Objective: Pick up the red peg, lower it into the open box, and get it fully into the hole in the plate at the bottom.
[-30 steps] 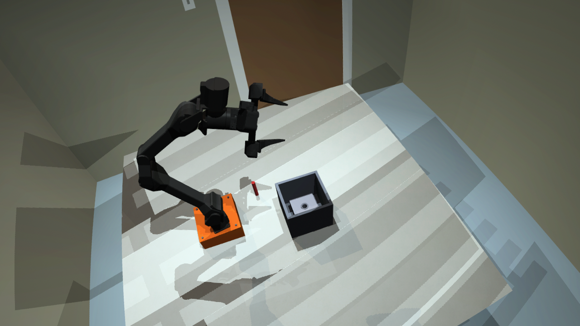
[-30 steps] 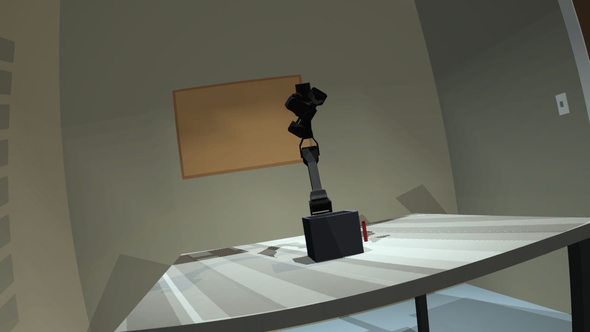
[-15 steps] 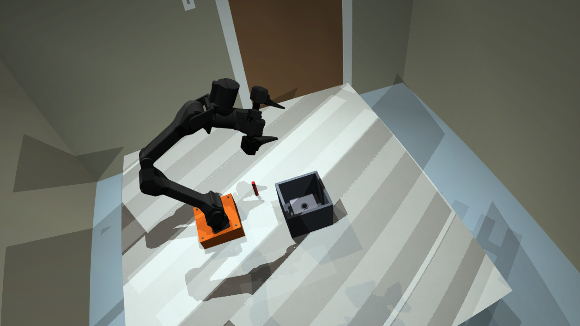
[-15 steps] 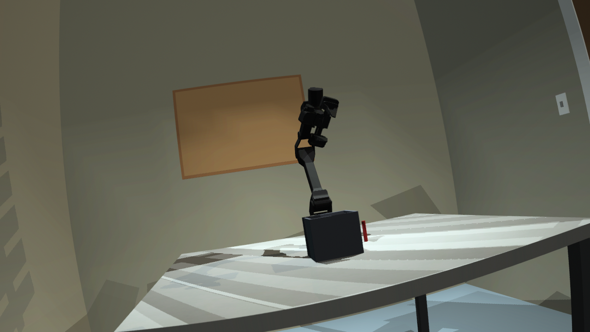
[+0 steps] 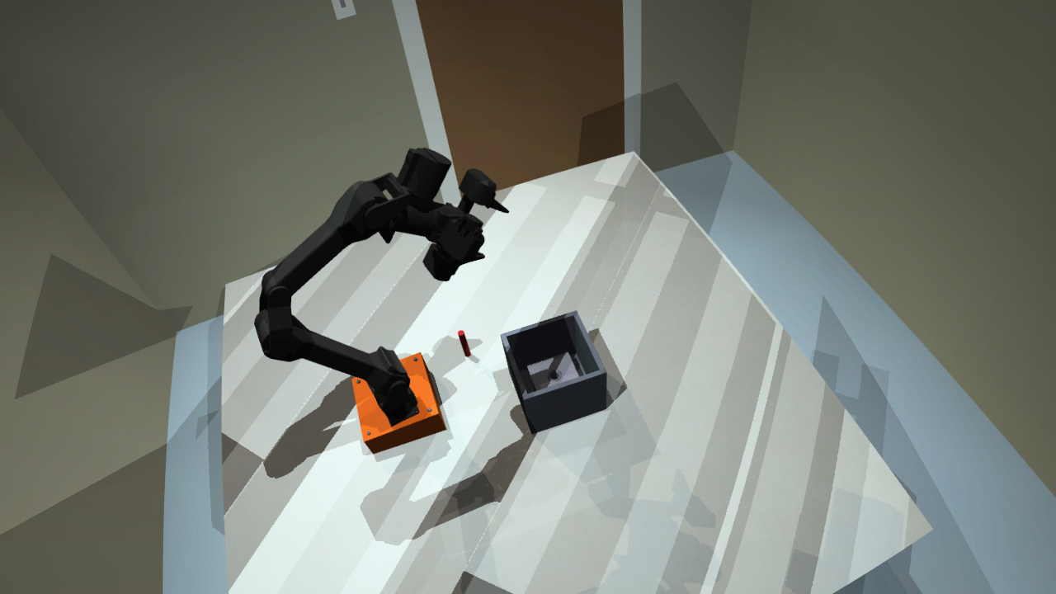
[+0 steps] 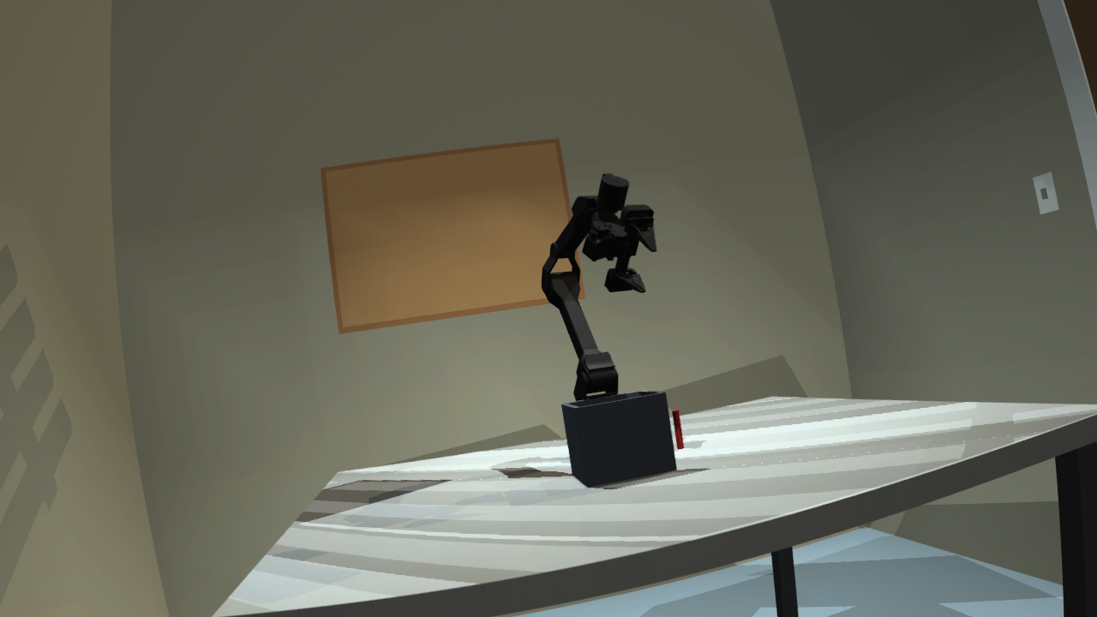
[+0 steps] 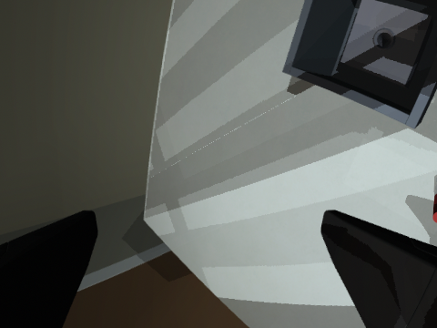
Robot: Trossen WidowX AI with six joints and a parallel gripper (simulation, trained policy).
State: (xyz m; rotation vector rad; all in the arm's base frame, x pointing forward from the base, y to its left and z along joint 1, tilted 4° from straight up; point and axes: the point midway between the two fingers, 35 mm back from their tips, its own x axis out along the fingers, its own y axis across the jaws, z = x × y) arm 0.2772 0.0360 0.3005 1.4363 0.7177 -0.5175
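The red peg lies 320 mm below my gripper tip, 100 mm behind it and 60 mm to the left of it. Also, from my gripper tip: pale plate (310 mm below, 120 mm to the right, 30 mm ahead).
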